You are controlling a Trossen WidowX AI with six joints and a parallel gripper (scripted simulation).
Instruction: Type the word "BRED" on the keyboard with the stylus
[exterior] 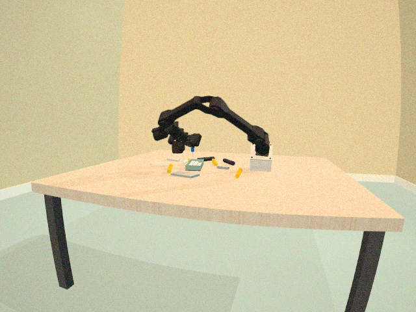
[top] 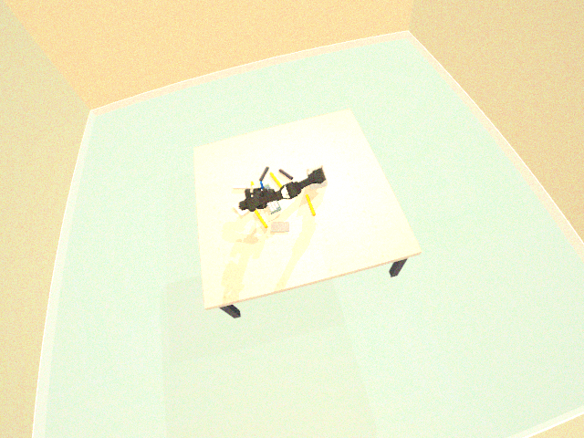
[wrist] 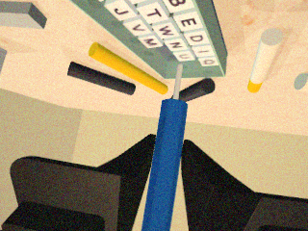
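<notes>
The white-and-yellow pen lies 100 mm to the right of my gripper tip, 90 mm below it and 70 mm ahead of it. Also, from my gripper tip: blue stylus (10 mm below).
</notes>
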